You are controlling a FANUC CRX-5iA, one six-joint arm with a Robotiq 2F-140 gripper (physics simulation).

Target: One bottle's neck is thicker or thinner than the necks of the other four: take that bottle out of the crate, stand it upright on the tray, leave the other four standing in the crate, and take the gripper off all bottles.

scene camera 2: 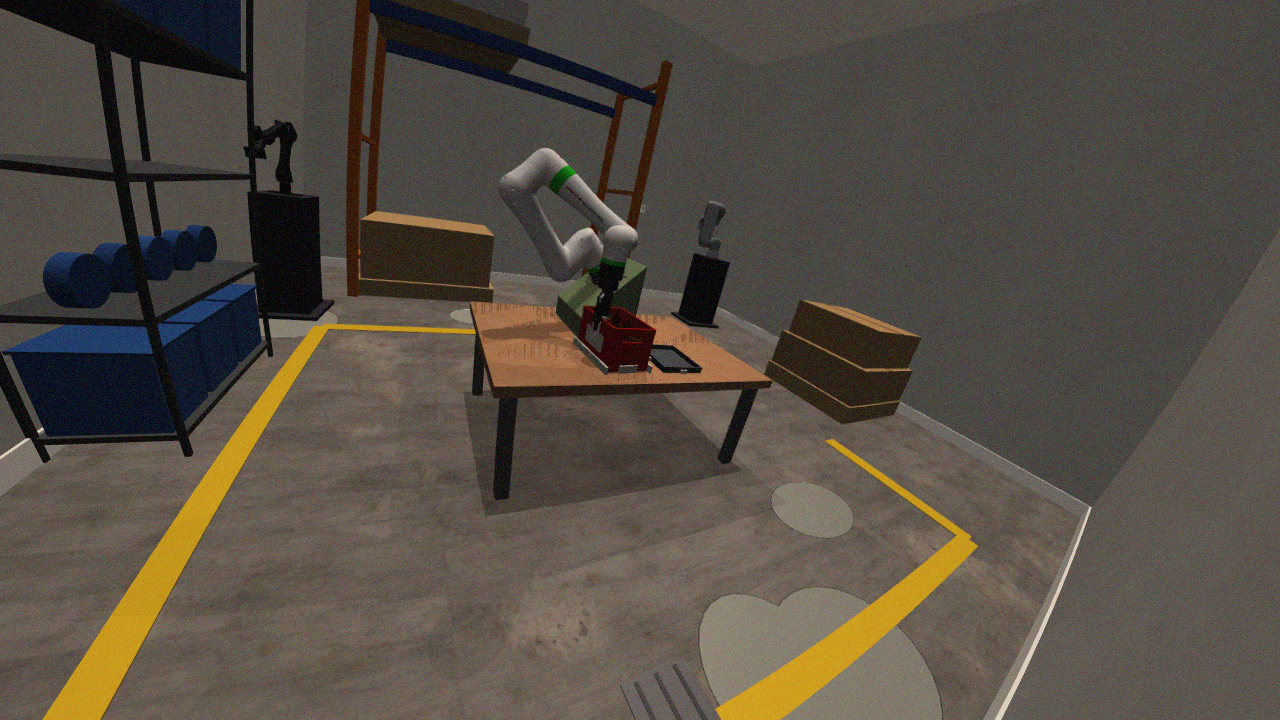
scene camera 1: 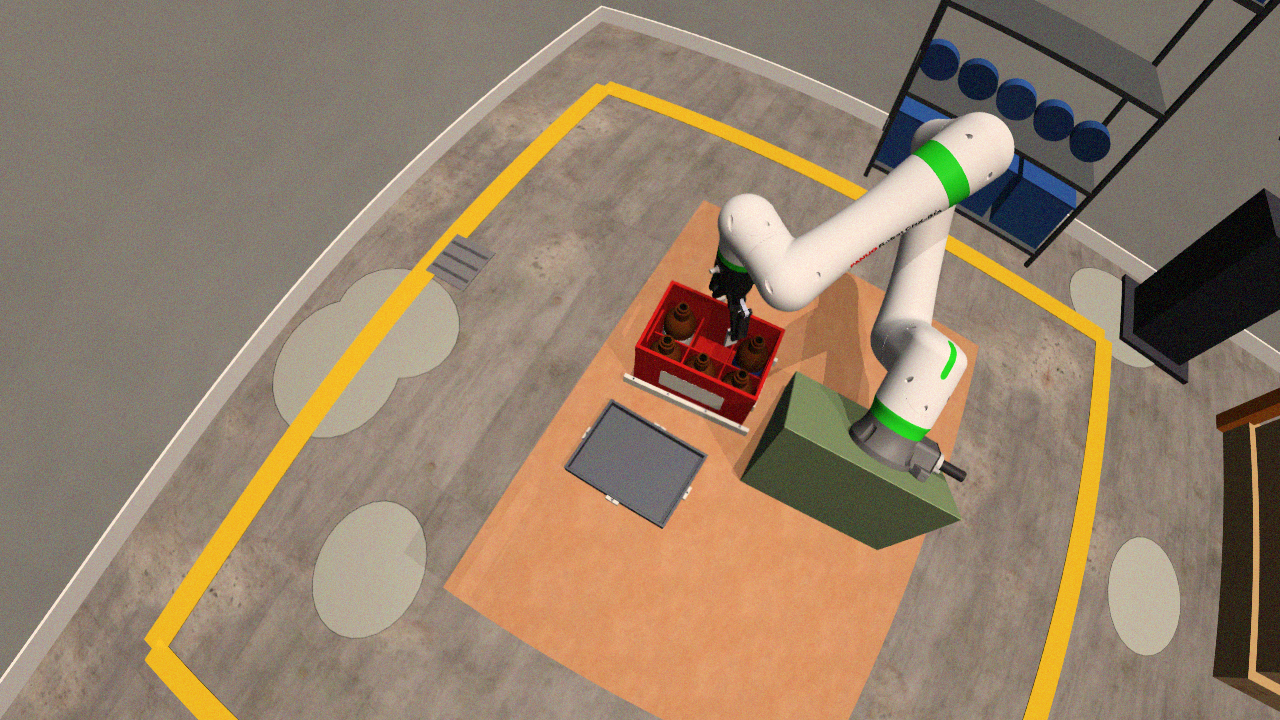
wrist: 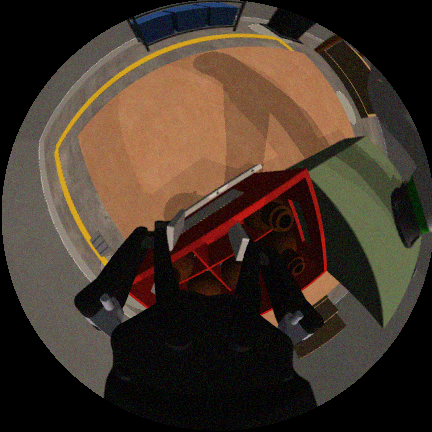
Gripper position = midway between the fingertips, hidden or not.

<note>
I see my gripper (scene camera 1: 722,329) and a dark grey tray (scene camera 1: 644,465).
My gripper is seen too in scene camera 2 (scene camera 2: 597,335) and in the wrist view (wrist: 207,221).
</note>
